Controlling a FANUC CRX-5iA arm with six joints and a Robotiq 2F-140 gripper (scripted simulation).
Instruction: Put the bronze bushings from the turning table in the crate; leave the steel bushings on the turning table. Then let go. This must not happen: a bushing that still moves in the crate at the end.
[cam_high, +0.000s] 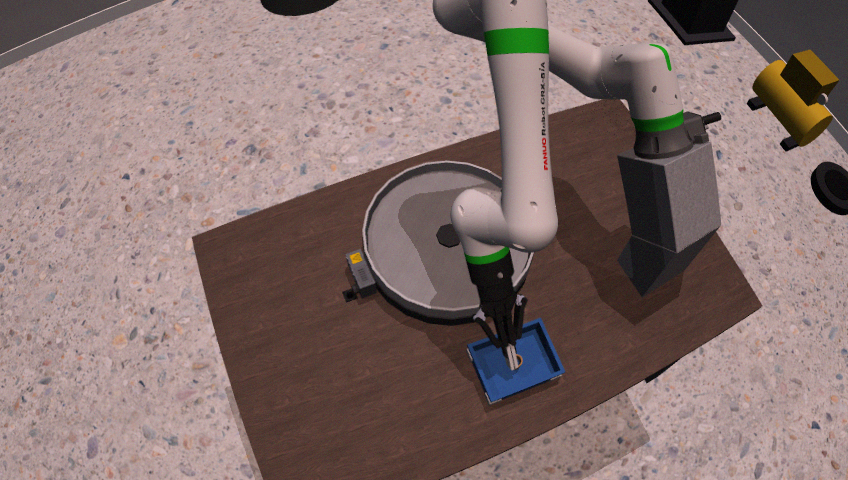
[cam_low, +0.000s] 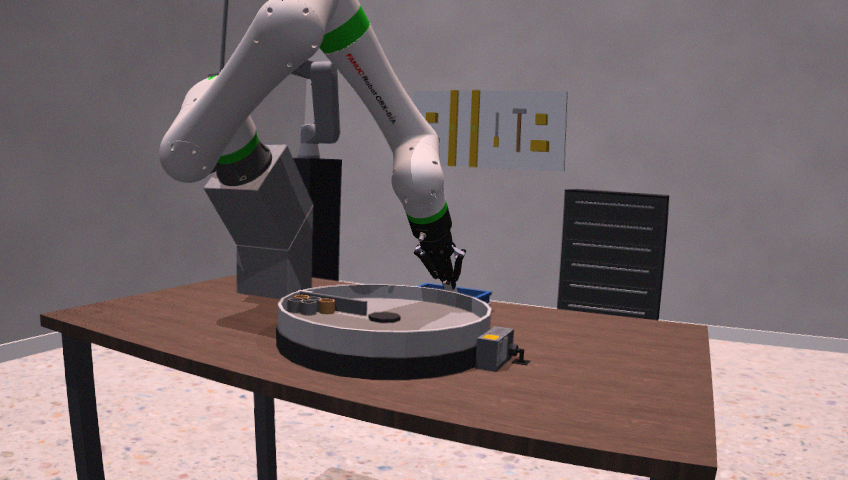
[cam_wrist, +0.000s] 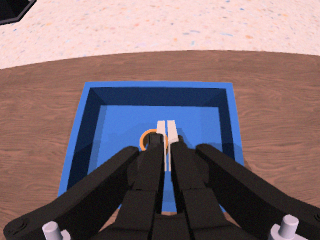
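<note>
Right now the crate is 40 mm below my hand, 20 mm behind it and 10 mm to the left of it. From my hand the other things lie so: turning table 340 mm to the right, 50 mm ahead, 20 mm below.
</note>
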